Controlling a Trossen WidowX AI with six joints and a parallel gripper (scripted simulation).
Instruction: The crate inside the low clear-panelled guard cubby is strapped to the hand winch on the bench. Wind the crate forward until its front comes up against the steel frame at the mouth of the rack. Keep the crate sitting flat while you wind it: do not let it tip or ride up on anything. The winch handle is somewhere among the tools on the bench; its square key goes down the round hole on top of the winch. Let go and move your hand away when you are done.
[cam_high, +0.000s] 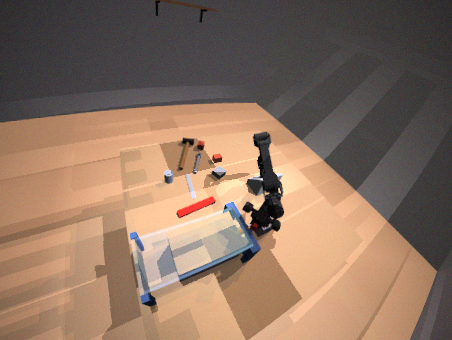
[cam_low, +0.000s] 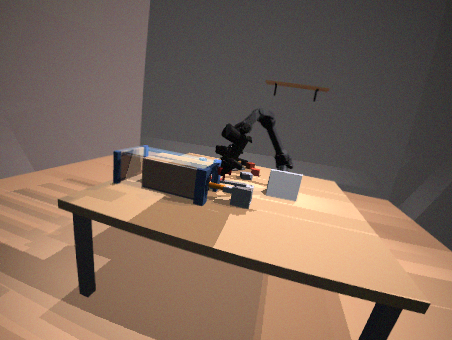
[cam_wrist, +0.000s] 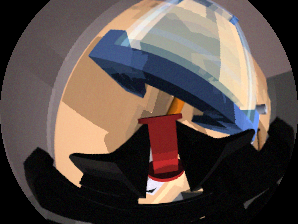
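The blue frame lies 5 cm ahead of my gripper tip, 2 cm to the right of it and 2 cm below it. Round my gripper tip: red grip: 2 cm behind, 1 cm to the right, 1 cm above; grey winch: 13 cm behind, 5 cm to the right, 10 cm below; winch handle: 5 cm behind, 2 cm to the right, 2 cm below.
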